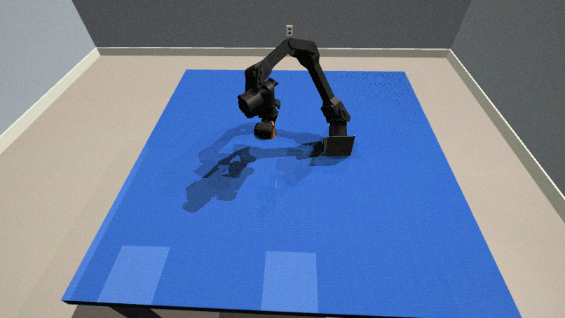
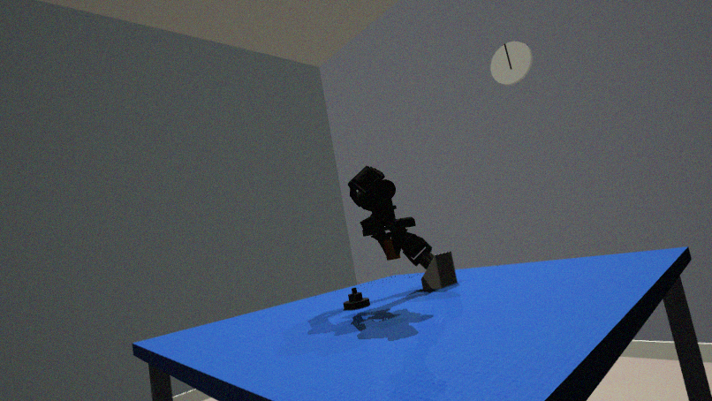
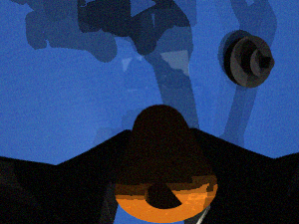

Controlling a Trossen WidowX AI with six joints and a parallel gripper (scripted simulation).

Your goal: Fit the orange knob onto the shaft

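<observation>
My gripper tip is now 170 mm to the left of the dark round pedestal, 110 mm above it and 10 mm short of it. The rest, counted from my gripper tip: orange knob (20 mm above).
</observation>
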